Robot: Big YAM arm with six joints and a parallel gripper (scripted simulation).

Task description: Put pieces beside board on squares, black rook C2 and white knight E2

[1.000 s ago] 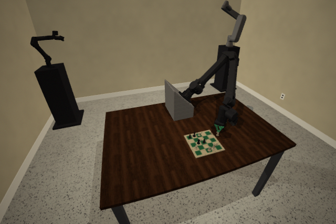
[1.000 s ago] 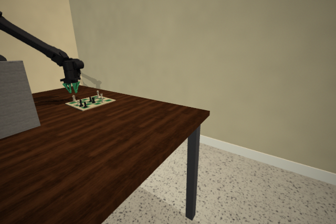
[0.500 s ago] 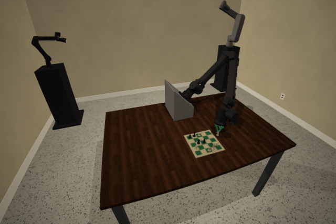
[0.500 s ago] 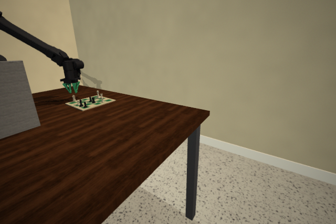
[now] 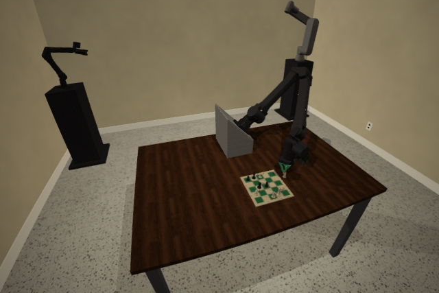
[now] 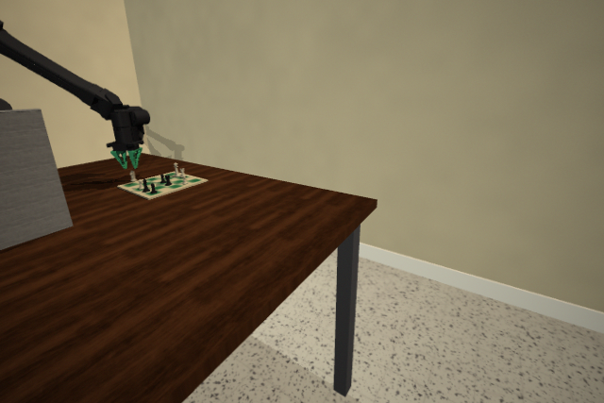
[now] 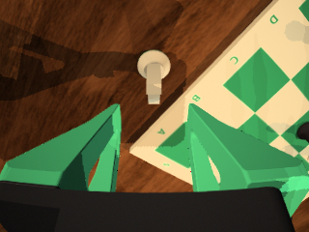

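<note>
Now: hand 4 cm above the white knight. From my hand the other things lie so: black rook 18 cm to the right, 4 cm below, 3 cm ahead; green-and-cream chessboard 14 cm to the right, 5 cm below, 3 cm ahead.
</note>
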